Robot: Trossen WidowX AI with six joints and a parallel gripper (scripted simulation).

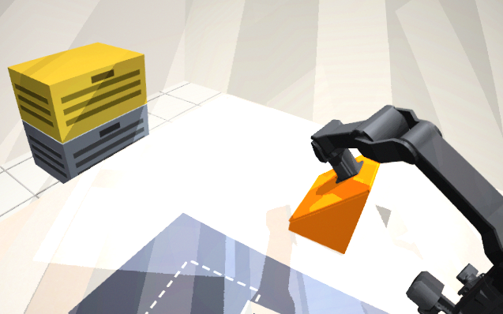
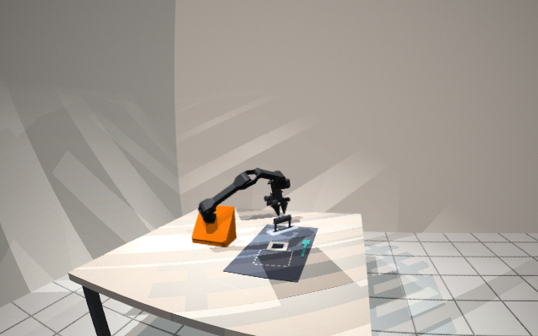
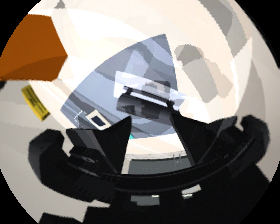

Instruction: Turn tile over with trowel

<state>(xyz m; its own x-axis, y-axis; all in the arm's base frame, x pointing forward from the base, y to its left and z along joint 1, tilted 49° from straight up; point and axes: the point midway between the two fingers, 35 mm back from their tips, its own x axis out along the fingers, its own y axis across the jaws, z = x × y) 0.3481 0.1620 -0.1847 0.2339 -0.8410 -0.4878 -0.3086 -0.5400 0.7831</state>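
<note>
Right now the grey mat is 25 cm to the right of my gripper tip, 12 cm below it and 4 cm ahead of it. From my gripper tip the other things lie so: teal trowel (23 cm to the right, 18 cm ahead, 9 cm below); white tile (26 cm to the right, 9 cm below, 4 cm ahead).
</note>
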